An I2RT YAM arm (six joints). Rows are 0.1 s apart.
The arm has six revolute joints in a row. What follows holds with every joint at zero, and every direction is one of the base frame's. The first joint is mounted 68 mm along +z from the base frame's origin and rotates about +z. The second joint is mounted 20 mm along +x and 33.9 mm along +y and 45.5 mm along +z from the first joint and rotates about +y. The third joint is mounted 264 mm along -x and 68.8 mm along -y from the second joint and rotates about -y. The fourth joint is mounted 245 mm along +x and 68.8 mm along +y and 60 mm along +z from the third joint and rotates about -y. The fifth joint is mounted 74 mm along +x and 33.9 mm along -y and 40.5 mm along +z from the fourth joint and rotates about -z. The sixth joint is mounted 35.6 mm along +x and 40.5 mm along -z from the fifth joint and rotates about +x. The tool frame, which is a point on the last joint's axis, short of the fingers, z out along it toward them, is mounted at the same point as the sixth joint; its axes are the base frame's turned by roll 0, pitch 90 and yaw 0 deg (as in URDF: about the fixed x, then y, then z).
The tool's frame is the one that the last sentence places.
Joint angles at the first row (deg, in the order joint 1, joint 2, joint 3, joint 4, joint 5, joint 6):
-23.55, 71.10, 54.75, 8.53, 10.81, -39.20
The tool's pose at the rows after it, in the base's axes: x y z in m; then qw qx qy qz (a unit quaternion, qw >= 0):
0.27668 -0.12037 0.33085 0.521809 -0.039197 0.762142 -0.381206
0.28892 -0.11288 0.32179 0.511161 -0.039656 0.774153 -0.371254
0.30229 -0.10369 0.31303 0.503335 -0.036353 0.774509 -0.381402
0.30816 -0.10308 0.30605 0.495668 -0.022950 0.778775 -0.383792
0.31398 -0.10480 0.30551 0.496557 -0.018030 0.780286 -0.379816
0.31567 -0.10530 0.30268 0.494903 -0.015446 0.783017 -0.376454
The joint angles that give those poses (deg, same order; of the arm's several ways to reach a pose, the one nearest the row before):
-22.24, 72.94, 55.37, 7.91, 10.81, -37.27
-19.87, 75.23, 55.90, 7.38, 12.91, -36.22
-17.06, 77.78, 55.90, 9.66, 17.03, -36.21
-16.44, 79.36, 55.90, 10.37, 19.15, -35.07
-16.43, 80.77, 57.04, 10.37, 19.16, -34.28
-16.44, 81.30, 57.04, 10.37, 19.16, -33.75

